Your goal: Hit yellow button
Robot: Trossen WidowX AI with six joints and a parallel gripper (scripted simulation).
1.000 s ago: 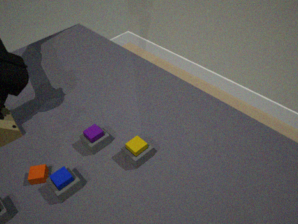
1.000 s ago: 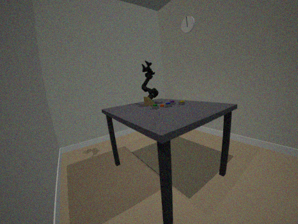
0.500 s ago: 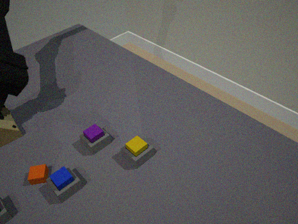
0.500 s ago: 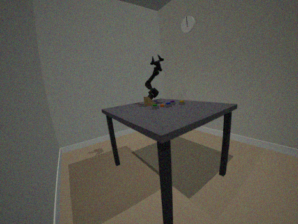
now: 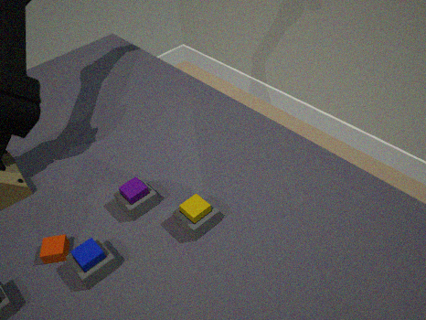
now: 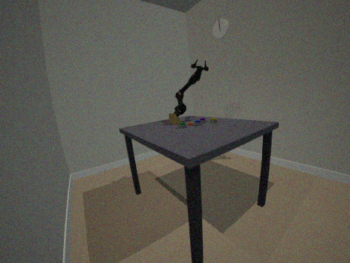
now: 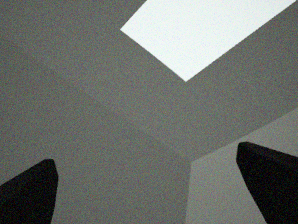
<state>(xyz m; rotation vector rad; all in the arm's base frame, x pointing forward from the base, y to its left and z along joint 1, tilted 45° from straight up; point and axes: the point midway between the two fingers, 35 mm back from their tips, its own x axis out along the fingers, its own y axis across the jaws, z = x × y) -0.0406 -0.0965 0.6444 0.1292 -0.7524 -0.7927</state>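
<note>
Right now my gripper tip is 580 mm above the yellow button, 290 mm short of it and 190 mm to the left of it. The rest, counted from my gripper tip: purple button (580 mm below, 230 mm to the right, 200 mm ahead); orange block (610 mm below, 370 mm to the right, 200 mm ahead); blue button (580 mm below, 340 mm to the right, 260 mm ahead).
</note>
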